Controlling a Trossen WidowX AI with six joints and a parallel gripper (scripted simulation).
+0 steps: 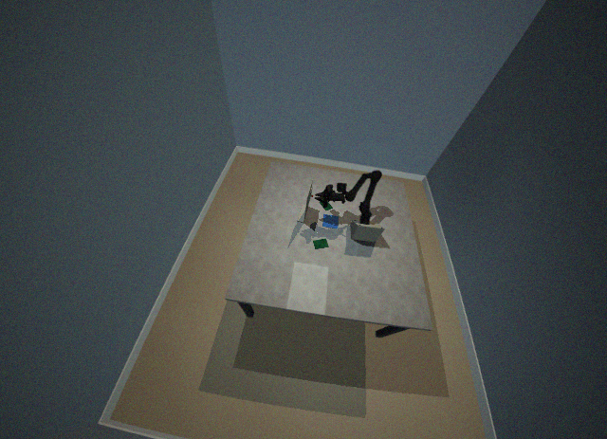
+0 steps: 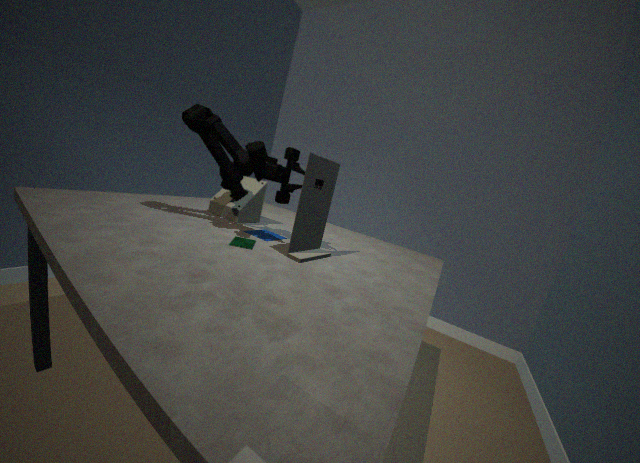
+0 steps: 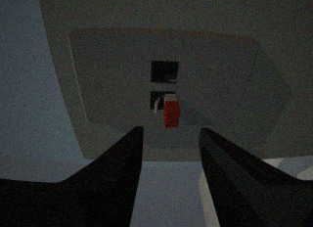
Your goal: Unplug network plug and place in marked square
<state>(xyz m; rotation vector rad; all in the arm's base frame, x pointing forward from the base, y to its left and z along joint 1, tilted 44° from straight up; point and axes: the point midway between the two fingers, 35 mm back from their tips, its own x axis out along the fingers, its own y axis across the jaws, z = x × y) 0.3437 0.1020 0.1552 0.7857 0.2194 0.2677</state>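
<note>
The blue marked square lies 230 mm below my gripper tip and 160 mm behind it. From my gripper tip the other things lie so: upright panel (90 mm below, 50 mm ahead).
</note>
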